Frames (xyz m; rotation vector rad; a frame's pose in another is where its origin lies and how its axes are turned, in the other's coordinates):
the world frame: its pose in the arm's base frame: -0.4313 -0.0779 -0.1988 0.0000 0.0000 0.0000
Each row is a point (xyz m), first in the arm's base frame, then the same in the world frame.
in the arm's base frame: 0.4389 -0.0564 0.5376
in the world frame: 0.8702 0.0215 0.7364
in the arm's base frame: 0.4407 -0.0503 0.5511
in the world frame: 0.8720 0.0276 0.7499
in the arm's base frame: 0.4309 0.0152 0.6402
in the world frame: 0.8622 0.0931 0.8390
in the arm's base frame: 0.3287 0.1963 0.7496
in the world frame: 0.7600 0.2742 0.9484
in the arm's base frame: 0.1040 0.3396 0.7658
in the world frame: 0.5353 0.4175 0.9646
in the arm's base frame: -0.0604 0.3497 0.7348
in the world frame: 0.3709 0.4276 0.9336
